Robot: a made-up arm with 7 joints.
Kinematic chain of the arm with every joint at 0, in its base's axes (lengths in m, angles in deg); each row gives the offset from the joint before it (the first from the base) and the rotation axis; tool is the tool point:
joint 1: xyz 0 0.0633 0 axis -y
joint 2: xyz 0 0.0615 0 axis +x
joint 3: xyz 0 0 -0.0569 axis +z
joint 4: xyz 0 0 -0.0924 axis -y
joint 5: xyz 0 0 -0.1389 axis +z
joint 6: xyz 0 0 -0.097 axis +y
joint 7: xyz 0 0 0 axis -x
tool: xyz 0 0 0
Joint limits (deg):
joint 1: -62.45..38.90
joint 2: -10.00..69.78
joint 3: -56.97..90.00
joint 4: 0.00..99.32
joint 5: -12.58..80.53
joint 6: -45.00..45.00
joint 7: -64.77..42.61
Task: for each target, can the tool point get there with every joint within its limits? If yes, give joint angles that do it. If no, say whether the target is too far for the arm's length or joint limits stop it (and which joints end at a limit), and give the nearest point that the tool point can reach.
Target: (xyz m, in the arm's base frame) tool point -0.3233 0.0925 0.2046
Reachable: no: joint limits stop it (at a limit: joint 1, joint 2, joint 3, joint 4) | nearest point -0.1131 0.3095 0.1401 | short by 0.309 m
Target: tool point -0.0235 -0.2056 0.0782
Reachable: no: joint limits stop it (at a limit: joint 1, joint 2, joint 3, joint 4) | nearest point 0.1462 -0.0867 0.0209 | short by 0.215 m
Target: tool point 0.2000 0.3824 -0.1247
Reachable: yes | joints 15.00 39.40 29.15 51.37 5.33 5.85 -23.73
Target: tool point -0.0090 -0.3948 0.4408
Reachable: no: too far | nearest point 0.1462 -0.0867 0.0209 | short by 0.543 m
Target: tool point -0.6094 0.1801 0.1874
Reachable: no: too far | nearest point -0.3390 0.1714 -0.1769 | short by 0.454 m
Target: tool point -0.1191 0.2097 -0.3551
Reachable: yes | joints -24.14 14.23 -14.34 9.21 40.10 -7.71 20.16
